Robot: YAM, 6 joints.
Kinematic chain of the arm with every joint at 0, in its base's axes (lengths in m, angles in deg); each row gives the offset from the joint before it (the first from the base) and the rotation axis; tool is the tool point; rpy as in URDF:
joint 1: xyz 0 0 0.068 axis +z
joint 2: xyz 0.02 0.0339 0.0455 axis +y
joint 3: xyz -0.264 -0.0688 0 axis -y
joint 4: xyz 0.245 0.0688 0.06 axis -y
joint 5: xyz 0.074 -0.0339 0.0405 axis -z
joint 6: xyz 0.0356 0 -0.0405 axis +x
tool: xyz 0 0 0 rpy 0 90 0
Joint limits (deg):
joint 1: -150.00..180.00
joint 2: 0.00..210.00
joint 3: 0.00..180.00
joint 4: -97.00..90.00
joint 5: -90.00..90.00
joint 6: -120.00..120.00
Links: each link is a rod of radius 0.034 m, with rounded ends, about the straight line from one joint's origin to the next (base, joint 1, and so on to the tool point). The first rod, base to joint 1, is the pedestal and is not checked.
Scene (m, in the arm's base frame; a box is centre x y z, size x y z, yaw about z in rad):
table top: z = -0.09
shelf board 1: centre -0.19 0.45 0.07 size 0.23 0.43 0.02 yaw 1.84
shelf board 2: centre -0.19 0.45 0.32 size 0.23 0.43 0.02 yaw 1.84
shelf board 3: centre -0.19 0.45 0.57 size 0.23 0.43 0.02 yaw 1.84
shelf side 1: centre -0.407 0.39 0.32 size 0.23 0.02 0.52 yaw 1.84
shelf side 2: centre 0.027 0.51 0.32 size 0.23 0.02 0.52 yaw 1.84
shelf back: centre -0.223 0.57 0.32 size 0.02 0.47 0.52 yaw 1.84
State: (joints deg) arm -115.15 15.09 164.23 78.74 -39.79 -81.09
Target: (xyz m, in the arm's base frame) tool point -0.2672 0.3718 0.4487
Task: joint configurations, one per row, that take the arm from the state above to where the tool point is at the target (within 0.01 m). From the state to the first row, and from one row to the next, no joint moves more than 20 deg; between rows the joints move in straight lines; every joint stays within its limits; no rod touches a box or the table.
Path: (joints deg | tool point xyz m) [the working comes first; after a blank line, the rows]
Joints at the target: -51.72 36.15 152.38 71.46 -35.33 -81.09
Straight joint move there: touches shelf board 2, shelf side 2.

1: -110.44 31.67 148.92 71.77 -32.06 -83.26 | 0.1829 0.4367 0.4261
2: -105.73 48.24 133.61 64.79 -24.32 -85.43 | 0.0922 0.2734 0.6124
3: -101.03 64.82 118.30 57.82 -16.59 -87.60 | 0.0165 0.0314 0.6857
4: -91.58 48.62 100.74 65.87 -30.54 -87.25 | 0.0209 0.1000 0.6342
5: -82.14 32.41 83.18 73.91 -44.50 -86.90 | 0.0041 0.1530 0.5645
6: -72.70 16.21 65.62 81.96 -58.46 -86.55 | -0.0248 0.1817 0.4818
7: -63.25 0.00 48.05 90.00 -72.42 -86.21 | -0.0543 0.1830 0.3925
8: -61.33 6.02 65.44 86.91 -66.24 -85.35 | -0.0880 0.2289 0.4316
9: -59.41 12.05 82.83 83.82 -60.06 -84.50 | -0.1246 0.2714 0.4591
10: -57.49 18.07 100.22 80.73 -53.87 -83.65 | -0.1626 0.3087 0.4742
11: -55.56 24.10 117.60 77.64 -47.69 -82.80 | -0.2003 0.3387 0.4773
12: -53.64 30.12 134.99 74.55 -41.51 -81.94 | -0.2359 0.3602 0.4684
13: -51.72 36.15 152.38 71.46 -35.33 -81.09 | -0.2672 0.3718 0.4487

